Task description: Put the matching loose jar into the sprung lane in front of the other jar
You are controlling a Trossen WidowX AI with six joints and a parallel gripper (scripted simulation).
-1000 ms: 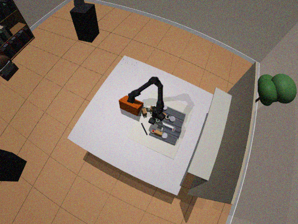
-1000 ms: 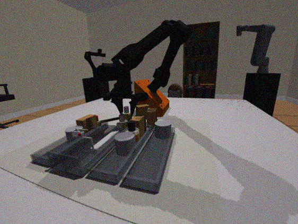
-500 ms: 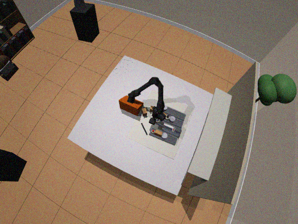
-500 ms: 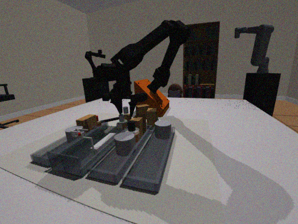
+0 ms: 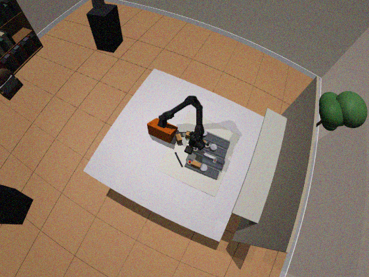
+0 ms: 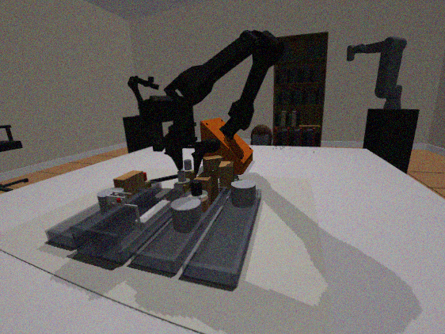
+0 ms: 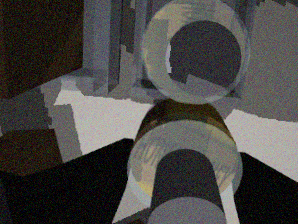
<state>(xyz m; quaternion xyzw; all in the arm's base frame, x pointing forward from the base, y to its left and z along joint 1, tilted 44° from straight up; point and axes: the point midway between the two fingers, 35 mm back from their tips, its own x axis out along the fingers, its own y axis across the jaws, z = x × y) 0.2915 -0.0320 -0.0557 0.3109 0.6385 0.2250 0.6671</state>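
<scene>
Right now my gripper tip is 6 cm past the black rod, 13 cm to the left of it and 4 cm above it. From my gripper tip the other things lie so: white pusher bar (15 cm ahead, 4 cm to the right).
</scene>
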